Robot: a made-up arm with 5 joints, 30 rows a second.
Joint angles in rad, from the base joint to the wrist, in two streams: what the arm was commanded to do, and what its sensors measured. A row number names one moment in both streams.
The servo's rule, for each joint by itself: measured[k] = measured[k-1] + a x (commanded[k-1-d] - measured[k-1]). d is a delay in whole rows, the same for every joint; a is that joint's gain. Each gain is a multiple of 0.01, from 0.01 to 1. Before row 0 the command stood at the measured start. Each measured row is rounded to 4 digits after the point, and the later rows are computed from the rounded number. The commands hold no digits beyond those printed.
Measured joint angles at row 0:
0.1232 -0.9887 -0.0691 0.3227 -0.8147
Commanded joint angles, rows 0 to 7:
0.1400 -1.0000 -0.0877 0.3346 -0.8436
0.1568 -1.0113 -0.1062 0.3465 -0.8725
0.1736 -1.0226 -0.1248 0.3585 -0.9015
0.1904 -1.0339 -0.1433 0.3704 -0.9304
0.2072 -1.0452 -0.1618 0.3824 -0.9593
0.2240 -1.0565 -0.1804 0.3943 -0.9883
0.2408 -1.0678 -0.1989 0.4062 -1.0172
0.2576 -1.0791 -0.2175 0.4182 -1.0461
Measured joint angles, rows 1 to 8:
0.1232 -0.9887 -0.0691 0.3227 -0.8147
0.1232 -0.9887 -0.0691 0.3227 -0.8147
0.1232 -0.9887 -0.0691 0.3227 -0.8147
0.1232 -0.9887 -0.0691 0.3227 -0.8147
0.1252 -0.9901 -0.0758 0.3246 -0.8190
0.1290 -0.9926 -0.0867 0.3281 -0.8270
0.1344 -0.9962 -0.1004 0.3330 -0.8382
0.1411 -1.0007 -0.1158 0.3390 -0.8520
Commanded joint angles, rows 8 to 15:
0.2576 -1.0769 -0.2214 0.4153 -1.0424
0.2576 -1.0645 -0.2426 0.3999 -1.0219
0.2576 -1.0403 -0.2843 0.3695 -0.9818
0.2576 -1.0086 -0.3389 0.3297 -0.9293
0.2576 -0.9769 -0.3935 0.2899 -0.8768
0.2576 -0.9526 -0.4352 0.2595 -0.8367
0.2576 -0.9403 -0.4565 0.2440 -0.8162
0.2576 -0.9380 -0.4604 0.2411 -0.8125
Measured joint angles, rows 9 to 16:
0.1490 -1.0060 -0.1324 0.3459 -0.8681
0.1580 -1.0121 -0.1497 0.3536 -0.8861
0.1679 -1.0188 -0.1674 0.3620 -0.9058
0.1787 -1.0260 -0.1854 0.3710 -0.9268
0.1882 -1.0321 -0.1984 0.3781 -0.9441
0.1965 -1.0360 -0.2143 0.3816 -0.9558
0.2038 -1.0365 -0.2395 0.3797 -0.9597
0.2103 -1.0332 -0.2753 0.3717 -0.9551

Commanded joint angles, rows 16 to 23:
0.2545 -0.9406 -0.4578 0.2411 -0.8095
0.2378 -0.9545 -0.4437 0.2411 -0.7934
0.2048 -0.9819 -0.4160 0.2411 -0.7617
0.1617 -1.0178 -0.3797 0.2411 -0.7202
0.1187 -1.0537 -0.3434 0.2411 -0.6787
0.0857 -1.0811 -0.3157 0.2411 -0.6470
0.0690 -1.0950 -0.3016 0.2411 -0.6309
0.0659 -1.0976 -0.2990 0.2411 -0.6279
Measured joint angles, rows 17 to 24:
0.2160 -1.0264 -0.3179 0.3586 -0.9434
0.2210 -1.0175 -0.3601 0.3427 -0.9274
0.2254 -1.0082 -0.3948 0.3269 -0.9107
0.2293 -0.9998 -0.4184 0.3132 -0.8960
0.2323 -0.9927 -0.4326 0.3017 -0.8830
0.2330 -0.9881 -0.4366 0.2920 -0.8696
0.2296 -0.9874 -0.4292 0.2839 -0.8534
0.2215 -0.9910 -0.4114 0.2771 -0.8334

